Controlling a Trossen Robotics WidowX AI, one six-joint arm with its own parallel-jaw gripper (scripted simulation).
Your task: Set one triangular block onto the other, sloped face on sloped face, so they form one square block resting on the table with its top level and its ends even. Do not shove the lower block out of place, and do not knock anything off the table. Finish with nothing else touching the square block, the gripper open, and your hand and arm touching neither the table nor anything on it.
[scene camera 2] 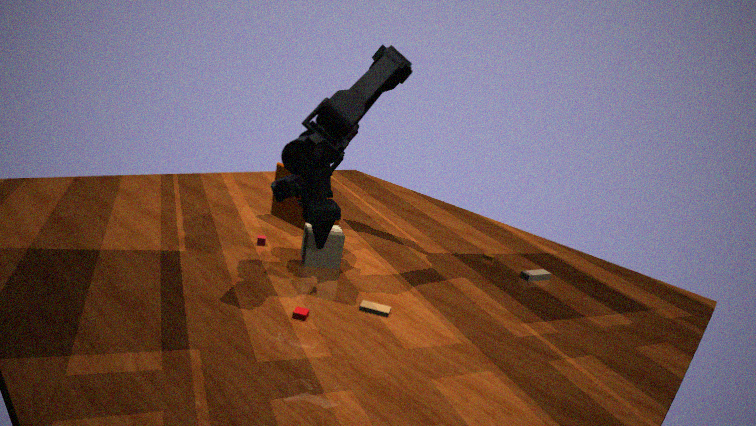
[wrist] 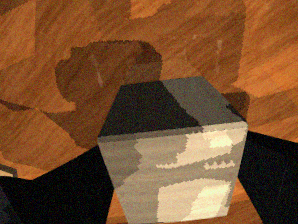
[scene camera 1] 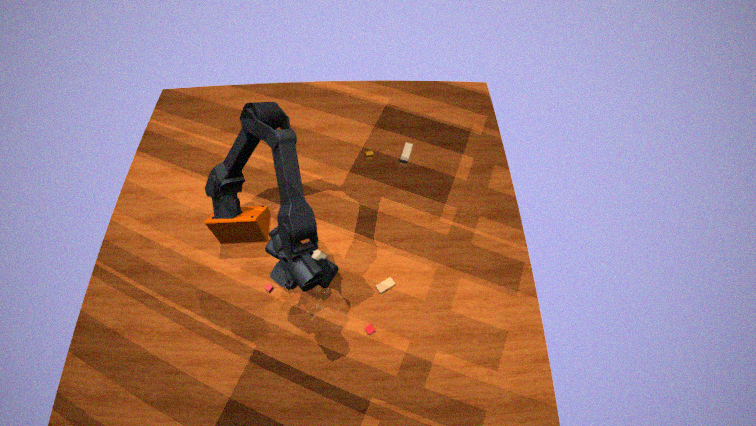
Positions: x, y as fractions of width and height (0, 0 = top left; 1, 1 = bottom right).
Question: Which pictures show the gripper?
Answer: Scene camera 2, the wrist view and scene camera 1: all of them.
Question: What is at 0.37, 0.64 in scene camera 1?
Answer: The gripper.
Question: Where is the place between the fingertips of the gripper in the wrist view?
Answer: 0.57, 0.62
